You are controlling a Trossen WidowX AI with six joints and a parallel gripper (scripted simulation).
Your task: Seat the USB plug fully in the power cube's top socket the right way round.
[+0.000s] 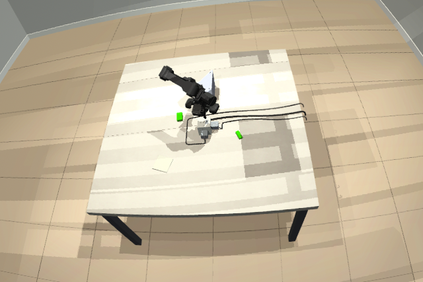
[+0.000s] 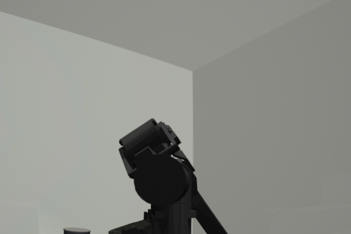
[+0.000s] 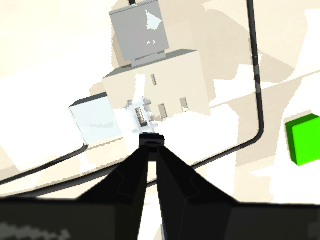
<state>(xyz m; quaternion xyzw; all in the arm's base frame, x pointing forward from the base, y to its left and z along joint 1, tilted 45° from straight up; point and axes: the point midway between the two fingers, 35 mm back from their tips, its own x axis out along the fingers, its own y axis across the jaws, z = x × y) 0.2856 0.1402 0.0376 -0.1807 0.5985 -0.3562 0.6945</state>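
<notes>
Right now the dark USB plug is 10 mm below my gripper tip. From my gripper tip the other things lie so: white card: 250 mm ahead, 240 mm to the right, 130 mm below; grey socket frame: 70 mm below, 10 mm to the left.
</notes>
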